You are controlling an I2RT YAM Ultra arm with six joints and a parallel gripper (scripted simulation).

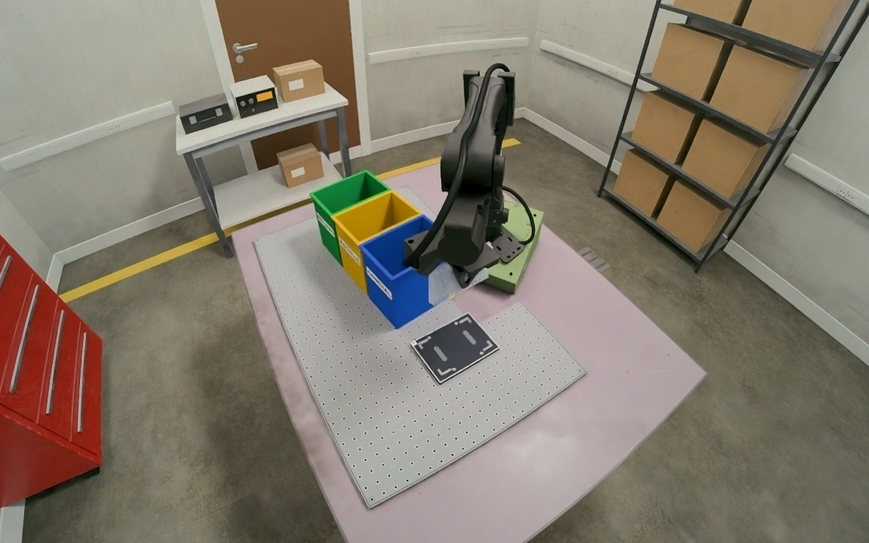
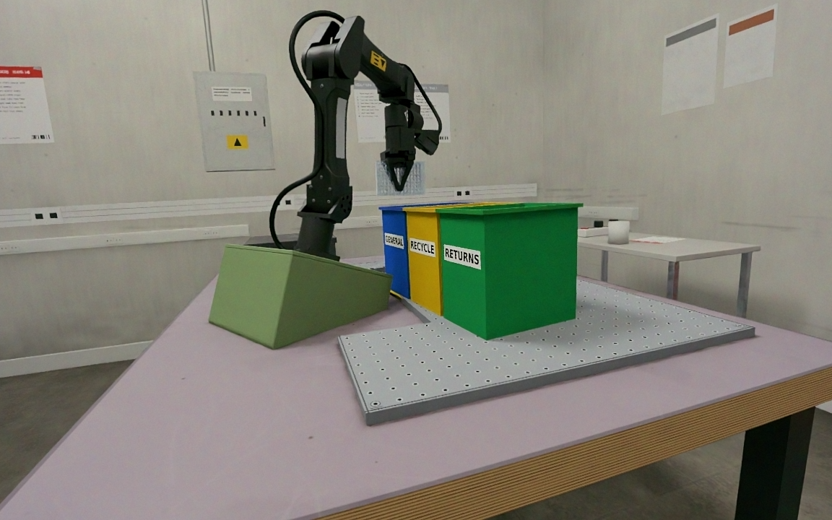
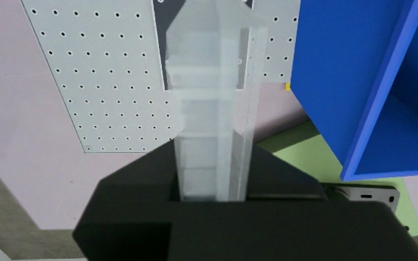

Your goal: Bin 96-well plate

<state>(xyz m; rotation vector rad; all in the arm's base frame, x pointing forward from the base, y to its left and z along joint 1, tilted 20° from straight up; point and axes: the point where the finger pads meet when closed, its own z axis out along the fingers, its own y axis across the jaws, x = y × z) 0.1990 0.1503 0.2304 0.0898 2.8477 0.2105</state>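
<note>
The blue general bin lies 180 mm to the right of my hand and 130 mm below it. Round my hand: yellow recycle bin (310 mm to the right, 130 mm below, 10 mm ahead); 96-well plate (20 mm above, 10 mm ahead); plate nest N1 (220 mm below).
</note>
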